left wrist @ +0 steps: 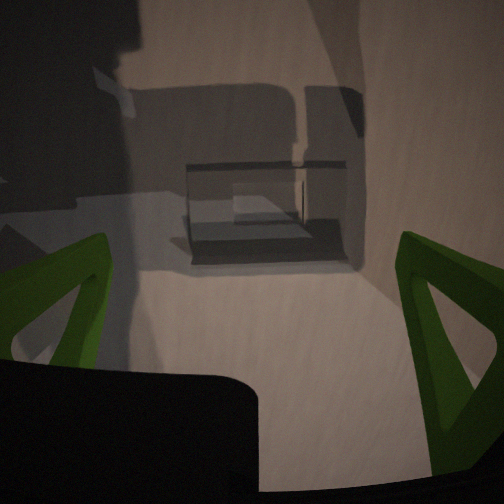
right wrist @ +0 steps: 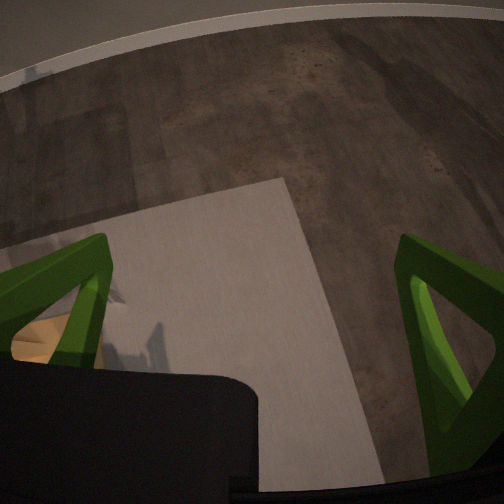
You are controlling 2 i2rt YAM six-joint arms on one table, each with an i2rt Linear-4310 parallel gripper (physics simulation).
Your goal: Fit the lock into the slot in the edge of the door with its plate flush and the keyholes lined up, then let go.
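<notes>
In the left wrist view the grey lock (left wrist: 260, 215) lies on the table in shadow, a flat body with a thin upright plate along its far side. My left gripper (left wrist: 255, 300) is open, its green fingers wide apart, above and a little nearer than the lock, with nothing between them. In the right wrist view my right gripper (right wrist: 255, 300) is open and empty above the table's corner. A tan piece, perhaps the door (right wrist: 35, 342), shows through the left finger at the far left. The slot is not in view.
Dark shadows (left wrist: 60, 110) cover the table's left and far side in the left wrist view. The table edge (right wrist: 325, 310) runs diagonally in the right wrist view, with brown floor (right wrist: 375, 125) and a white baseboard (right wrist: 250, 20) beyond.
</notes>
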